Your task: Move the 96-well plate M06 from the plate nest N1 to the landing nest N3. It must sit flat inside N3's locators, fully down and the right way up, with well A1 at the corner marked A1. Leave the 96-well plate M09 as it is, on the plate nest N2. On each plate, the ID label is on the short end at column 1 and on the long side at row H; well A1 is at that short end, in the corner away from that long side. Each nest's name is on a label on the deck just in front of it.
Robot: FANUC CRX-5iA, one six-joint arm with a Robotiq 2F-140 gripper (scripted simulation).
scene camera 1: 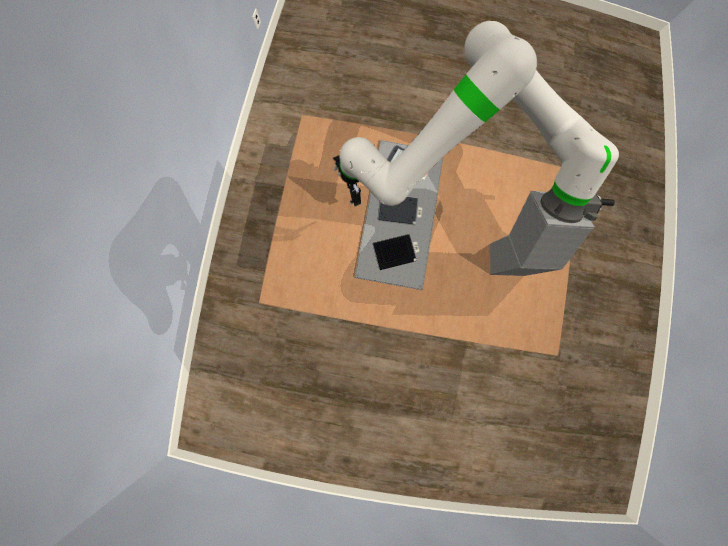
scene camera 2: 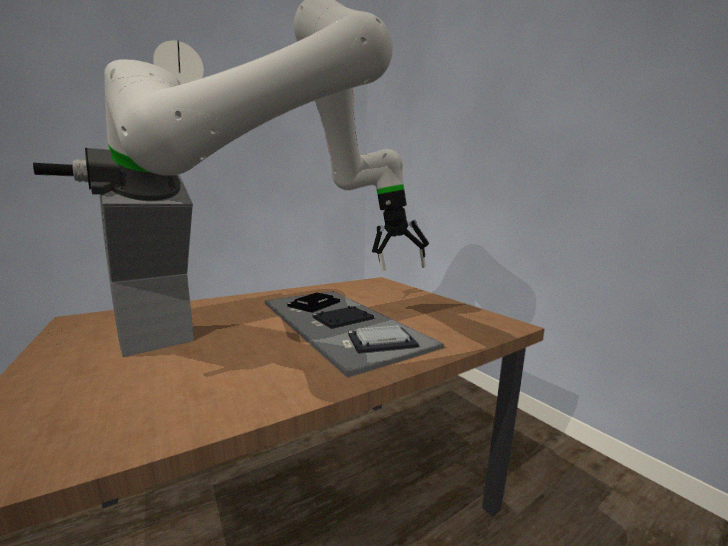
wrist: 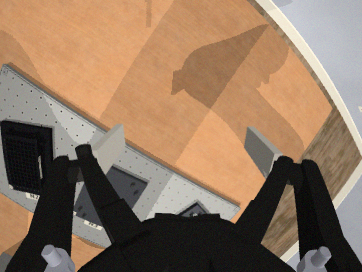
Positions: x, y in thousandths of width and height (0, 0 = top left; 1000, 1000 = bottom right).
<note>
In view: my gripper (scene camera 2: 554, 492), a white 96-well plate M06 (scene camera 2: 534, 613) and a dark landing nest N3 (scene camera 1: 552, 391).
My gripper also shows in the wrist view (wrist: 512, 502). The dark landing nest N3 also shows in scene camera 2 (scene camera 2: 475, 580) and in the wrist view (wrist: 333, 664).
</note>
